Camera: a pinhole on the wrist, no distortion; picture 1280 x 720 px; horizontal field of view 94.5 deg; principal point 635.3 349.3 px. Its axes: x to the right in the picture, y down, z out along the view. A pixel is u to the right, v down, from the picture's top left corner.
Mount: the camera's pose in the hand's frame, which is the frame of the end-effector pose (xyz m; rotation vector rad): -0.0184 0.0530 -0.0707 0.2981 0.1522 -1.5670
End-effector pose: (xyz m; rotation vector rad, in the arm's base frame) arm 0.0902 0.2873 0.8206 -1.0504 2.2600 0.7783
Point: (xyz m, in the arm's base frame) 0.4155 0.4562 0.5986
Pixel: 827 279
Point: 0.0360 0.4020 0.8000
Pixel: 245 430
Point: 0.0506 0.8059 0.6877
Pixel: 156 230
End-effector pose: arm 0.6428 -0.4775 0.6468 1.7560 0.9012 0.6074
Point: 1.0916 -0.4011 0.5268
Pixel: outside the picture
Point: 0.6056 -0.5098 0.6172
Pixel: 1020 219
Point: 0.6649 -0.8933 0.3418
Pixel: 776 52
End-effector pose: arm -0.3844 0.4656 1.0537 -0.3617 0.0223 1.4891
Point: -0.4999 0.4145 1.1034
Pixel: 217 130
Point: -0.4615 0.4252 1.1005
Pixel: 411 207
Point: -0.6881 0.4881 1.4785
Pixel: 272 298
